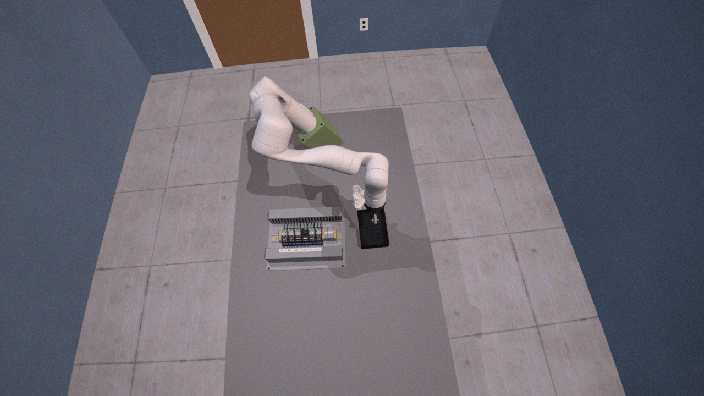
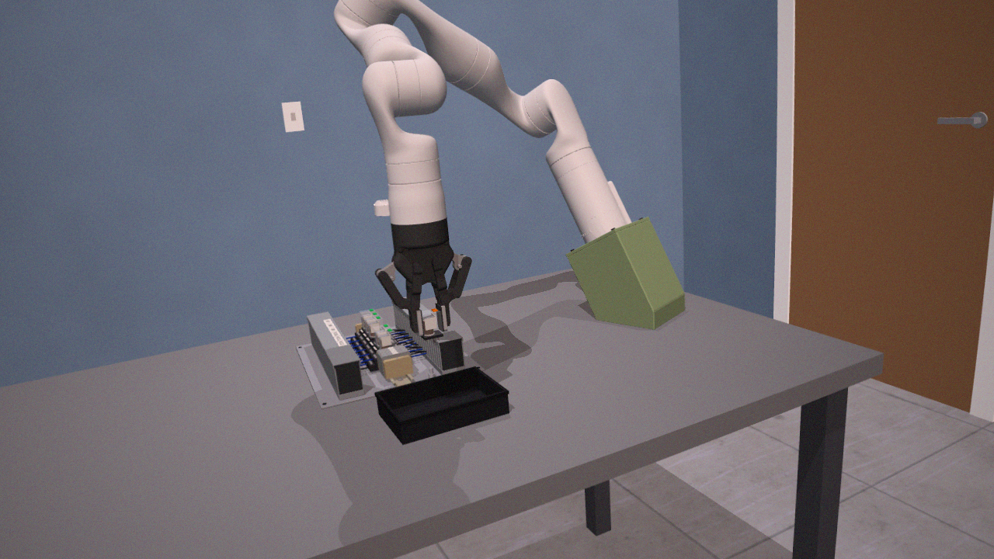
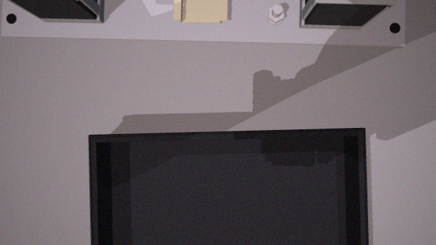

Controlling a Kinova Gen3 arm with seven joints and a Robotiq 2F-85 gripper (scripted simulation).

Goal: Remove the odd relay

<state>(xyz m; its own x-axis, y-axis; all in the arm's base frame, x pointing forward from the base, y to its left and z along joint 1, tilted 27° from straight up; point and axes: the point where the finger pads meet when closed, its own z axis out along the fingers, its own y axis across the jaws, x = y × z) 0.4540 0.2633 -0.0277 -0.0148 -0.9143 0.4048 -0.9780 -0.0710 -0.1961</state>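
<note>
The relay lies 10 mm below my hand. Round my hand: black parts tray 130 mm below; relay panel 280 mm to the right, 110 mm below, 10 mm ahead.
</note>
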